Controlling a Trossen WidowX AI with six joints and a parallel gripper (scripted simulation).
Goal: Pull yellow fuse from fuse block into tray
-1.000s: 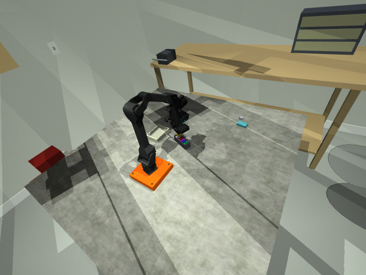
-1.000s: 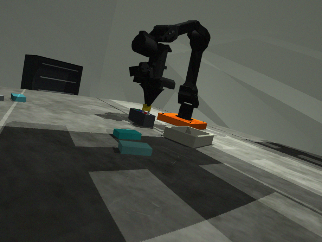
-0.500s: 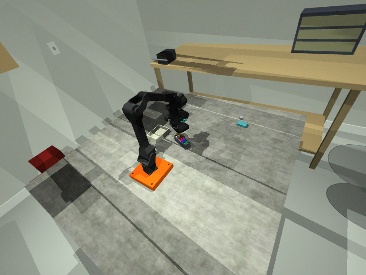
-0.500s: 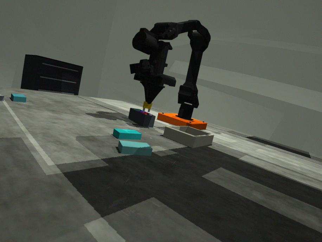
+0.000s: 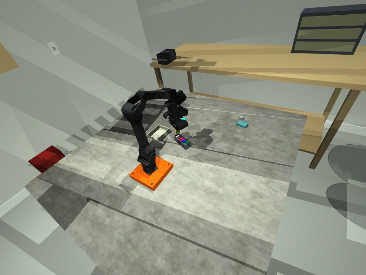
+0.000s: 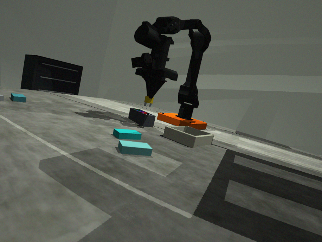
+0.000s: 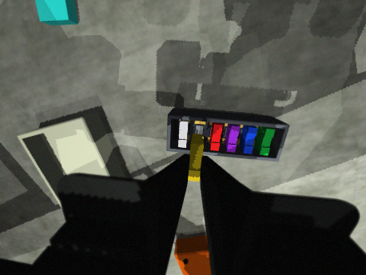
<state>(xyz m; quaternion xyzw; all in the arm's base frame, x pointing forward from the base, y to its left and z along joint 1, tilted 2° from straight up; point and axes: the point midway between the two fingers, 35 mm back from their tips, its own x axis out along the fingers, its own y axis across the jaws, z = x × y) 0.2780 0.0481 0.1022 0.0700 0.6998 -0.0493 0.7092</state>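
Right now my gripper tip is 17 cm to the right of the tray, 9 cm above it and 4 cm past it. Round my gripper tip: red fuse 7 cm below, 2 cm to the right; then white fuse 7 cm below, 1 cm to the left; then yellow fuse 1 cm below.
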